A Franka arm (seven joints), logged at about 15 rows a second.
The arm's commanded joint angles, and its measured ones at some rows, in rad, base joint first. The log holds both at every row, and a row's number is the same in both.
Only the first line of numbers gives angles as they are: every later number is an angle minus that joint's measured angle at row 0.
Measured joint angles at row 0:
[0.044 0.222 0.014 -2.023 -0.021 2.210 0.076]
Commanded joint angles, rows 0 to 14:
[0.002 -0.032 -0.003 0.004 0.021 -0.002 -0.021]
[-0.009 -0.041 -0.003 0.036 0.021 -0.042 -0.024]
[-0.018 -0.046 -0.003 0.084 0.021 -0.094 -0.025]
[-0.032 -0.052 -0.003 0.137 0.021 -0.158 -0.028]
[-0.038 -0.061 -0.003 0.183 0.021 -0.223 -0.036]
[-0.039 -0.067 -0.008 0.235 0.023 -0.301 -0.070]
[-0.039 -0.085 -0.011 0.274 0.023 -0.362 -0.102]
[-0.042 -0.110 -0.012 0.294 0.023 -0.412 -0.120]
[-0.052 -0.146 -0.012 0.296 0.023 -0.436 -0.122]
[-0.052 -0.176 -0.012 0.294 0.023 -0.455 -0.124]
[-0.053 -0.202 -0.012 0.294 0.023 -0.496 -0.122]
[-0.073 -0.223 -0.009 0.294 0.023 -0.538 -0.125]
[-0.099 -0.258 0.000 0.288 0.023 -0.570 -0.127]
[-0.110 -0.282 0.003 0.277 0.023 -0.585 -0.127]
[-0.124 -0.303 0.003 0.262 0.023 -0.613 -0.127]
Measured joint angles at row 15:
[-0.078 -0.247 -0.014 0.305 0.001 -0.569 -0.106]
